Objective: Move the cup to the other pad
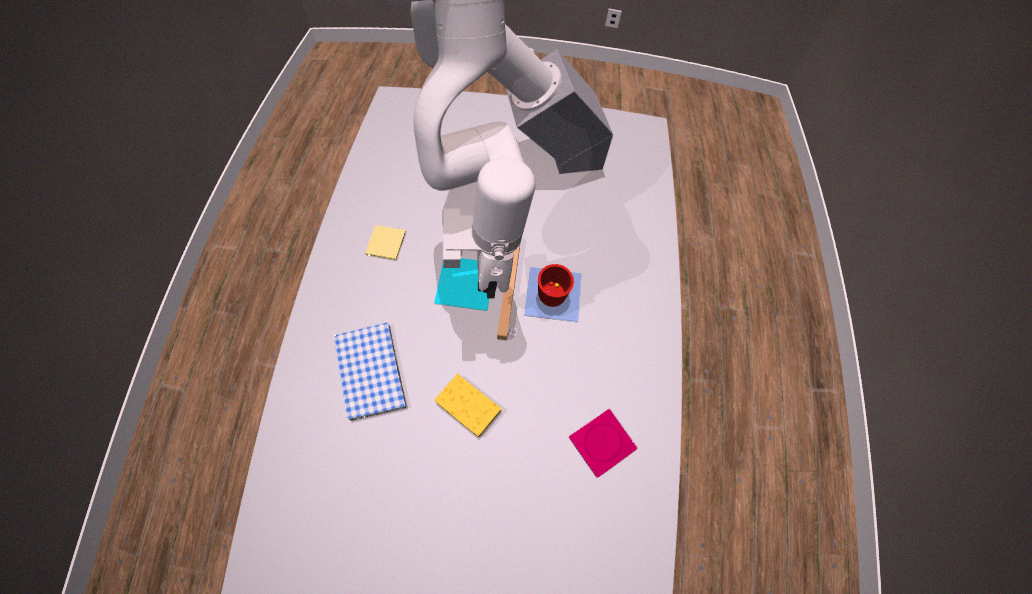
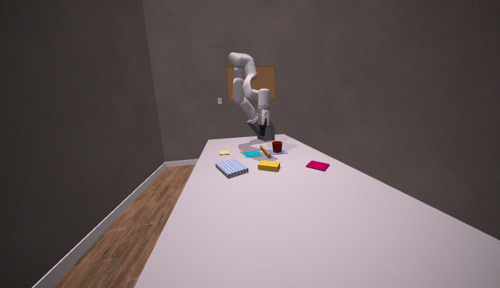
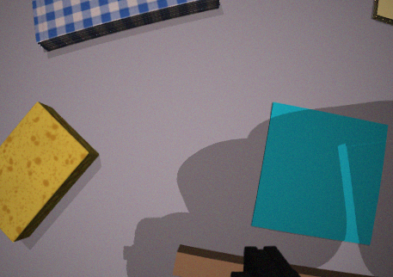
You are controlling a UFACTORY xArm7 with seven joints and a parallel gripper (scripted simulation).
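Right now the red cup is 140 mm to the left of my hand, 140 mm below it and 40 mm behind it. Also, from my hand: wooden rail (160 mm below, 60 mm behind, 50 mm to the left); cyan pad (180 mm below, 80 mm behind, 50 mm to the right); light blue pad (180 mm below, 140 mm to the left, 40 mm behind).
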